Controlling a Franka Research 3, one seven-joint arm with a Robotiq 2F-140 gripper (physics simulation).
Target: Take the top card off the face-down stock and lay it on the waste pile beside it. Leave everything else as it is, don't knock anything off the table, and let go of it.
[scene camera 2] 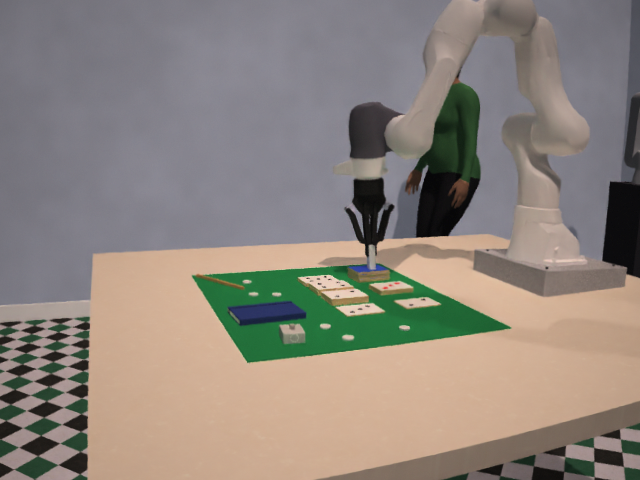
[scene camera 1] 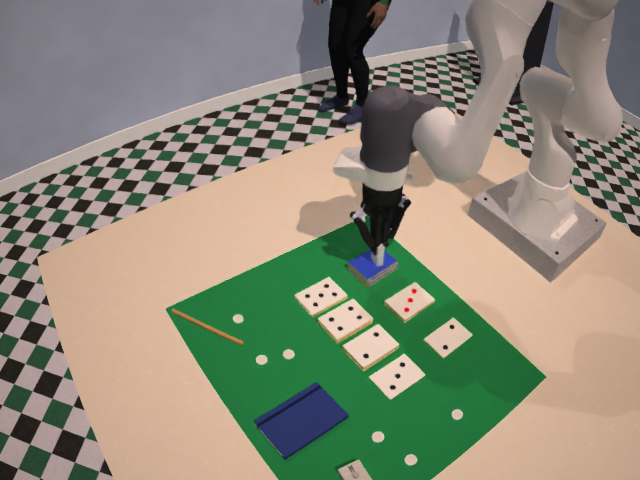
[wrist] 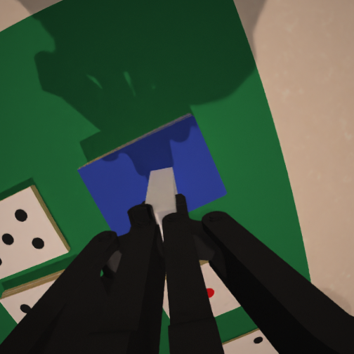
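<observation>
The face-down stock (scene camera 1: pixel 361 266) (scene camera 2: pixel 361 275) (wrist: pixel 200 170) is a blue-topped block of cards at the mat's far corner. My gripper (scene camera 1: pixel 378 256) (scene camera 2: pixel 371 258) (wrist: pixel 164 186) is shut with its fingertips together and no card between them. It points down, with the tips at the stock's blue top; whether they press on it is hard to tell. A thin pale strip shows along the stock's far edge in the wrist view. A face-up pile with three red dots (scene camera 1: pixel 409 301) (scene camera 2: pixel 391 287) (wrist: pixel 224 295) lies beside the stock, partly hidden by the fingers in the wrist view.
Face-up piles with black dots (scene camera 1: pixel 321 296) (scene camera 1: pixel 345 320) (scene camera 1: pixel 370 346) form a row, ending in a thin card (scene camera 1: pixel 397 376). Another card (scene camera 1: pixel 448 337) lies right of it. A blue book (scene camera 1: pixel 305 421), a stick (scene camera 1: pixel 206 326), a small grey box (scene camera 2: pixel 292 334) and white discs lie on the mat.
</observation>
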